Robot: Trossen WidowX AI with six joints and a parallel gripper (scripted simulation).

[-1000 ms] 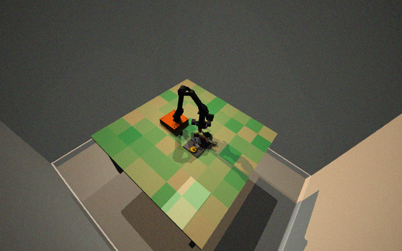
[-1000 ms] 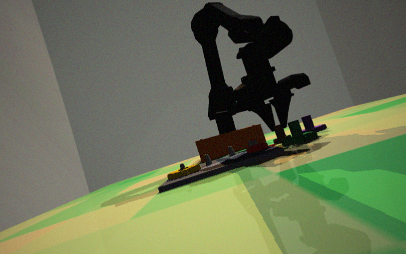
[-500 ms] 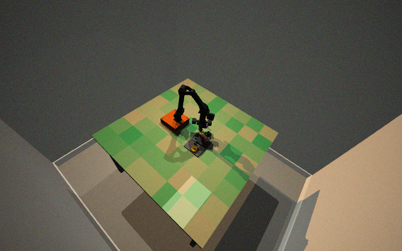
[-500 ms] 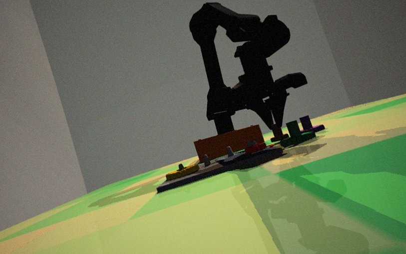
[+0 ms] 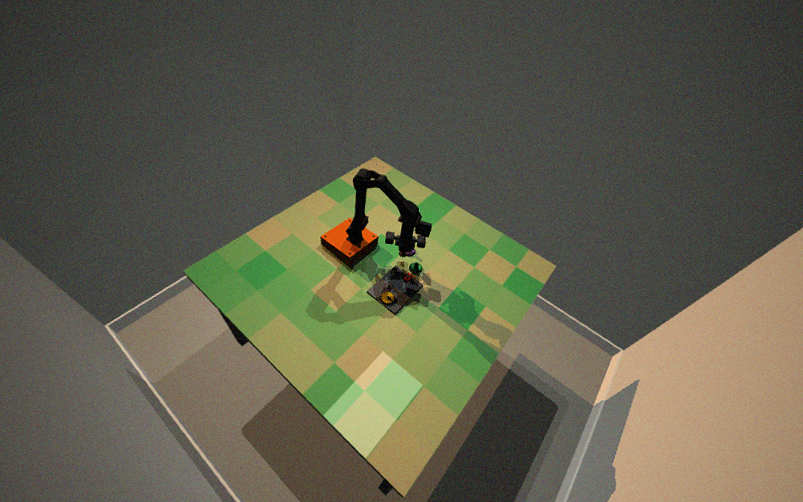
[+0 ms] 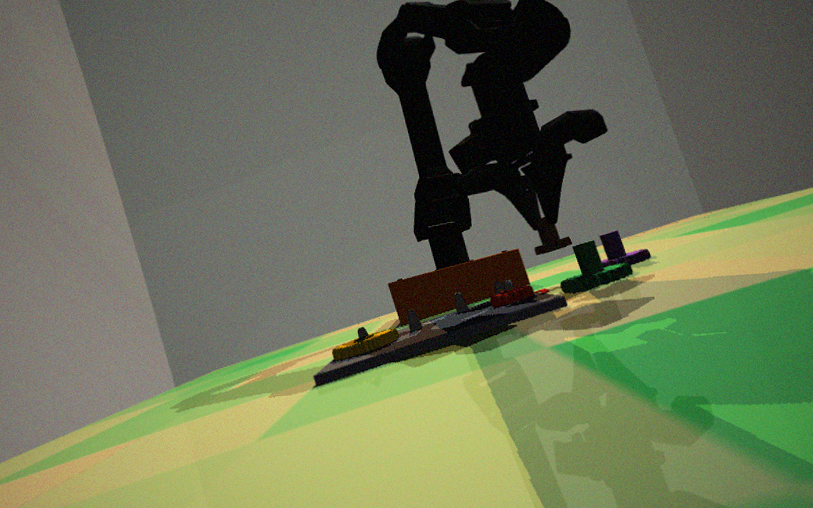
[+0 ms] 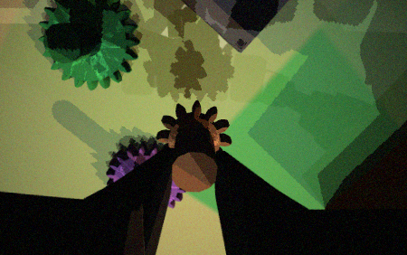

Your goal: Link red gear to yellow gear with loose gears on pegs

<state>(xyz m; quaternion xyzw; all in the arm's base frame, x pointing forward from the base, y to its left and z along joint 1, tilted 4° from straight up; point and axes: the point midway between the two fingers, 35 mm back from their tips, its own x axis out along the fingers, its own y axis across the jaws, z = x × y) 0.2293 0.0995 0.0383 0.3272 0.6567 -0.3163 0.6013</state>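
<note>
The red gear lies 9 cm ahead of my gripper tip, 8 cm to the right of it and 5 cm below it. From my gripper tip the other things lie so: brown gear 1 cm below; then purple gear 7 cm to the left, 5 cm below, 1 cm behind; then green gear 8 cm ahead, 5 cm below, 1 cm to the left.
</note>
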